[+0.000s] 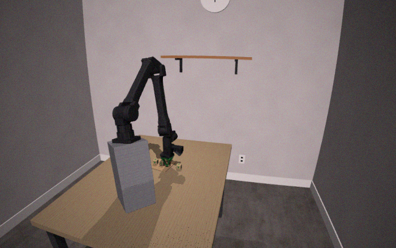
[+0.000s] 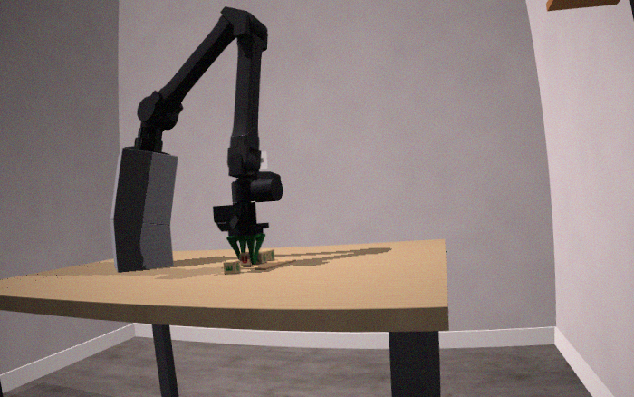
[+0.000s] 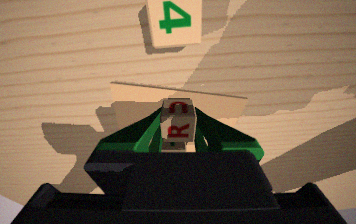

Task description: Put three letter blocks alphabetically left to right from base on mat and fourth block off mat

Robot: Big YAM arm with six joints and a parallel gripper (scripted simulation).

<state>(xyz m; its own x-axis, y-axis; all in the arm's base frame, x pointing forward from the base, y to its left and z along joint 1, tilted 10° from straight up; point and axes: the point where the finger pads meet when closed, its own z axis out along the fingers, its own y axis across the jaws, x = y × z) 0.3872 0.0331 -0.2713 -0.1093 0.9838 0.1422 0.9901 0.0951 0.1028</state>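
The green-lettered block lies 50 mm to the left of my hand. From my hand the other things lie so: dark block (10 mm behind, 100 mm to the left); then pale mat (50 mm to the left, 20 mm below).
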